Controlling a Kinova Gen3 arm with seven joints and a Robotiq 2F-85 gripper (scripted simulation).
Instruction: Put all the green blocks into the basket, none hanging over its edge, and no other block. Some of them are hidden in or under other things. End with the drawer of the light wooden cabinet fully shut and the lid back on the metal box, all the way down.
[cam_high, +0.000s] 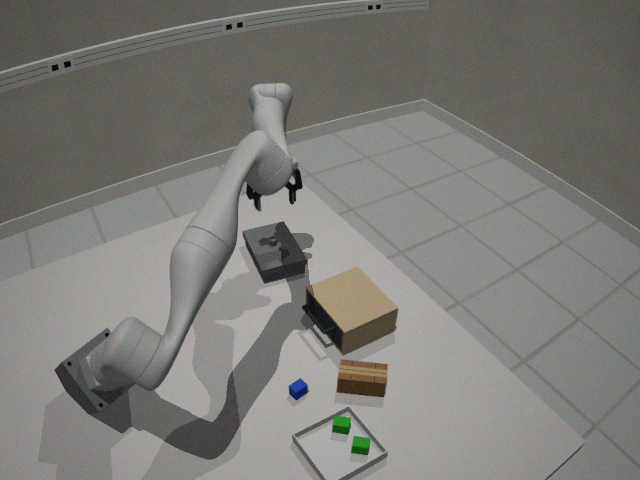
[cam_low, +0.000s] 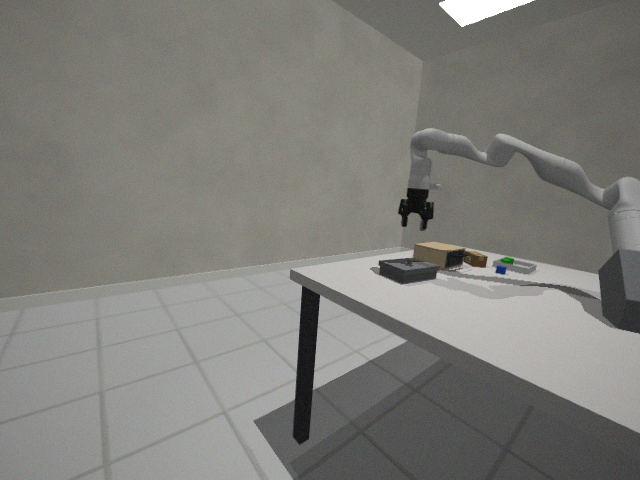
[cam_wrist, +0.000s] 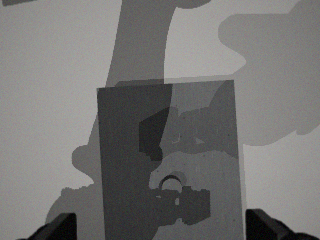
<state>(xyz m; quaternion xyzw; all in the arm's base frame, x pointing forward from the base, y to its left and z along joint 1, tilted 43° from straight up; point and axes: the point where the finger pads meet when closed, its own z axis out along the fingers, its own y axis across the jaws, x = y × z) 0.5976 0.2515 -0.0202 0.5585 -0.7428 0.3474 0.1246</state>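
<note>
My hand is 48 cm to the left of the darker brown wooden box, 15 cm above it and 13 cm past it. The rest, counted from my hand: blue block (41 cm to the right, 26 cm behind, 17 cm below); light wooden cabinet (31 cm to the right, 15 cm below, 2 cm behind); knobbed lid (14 cm below, 1 cm to the left, 1 cm behind).
</note>
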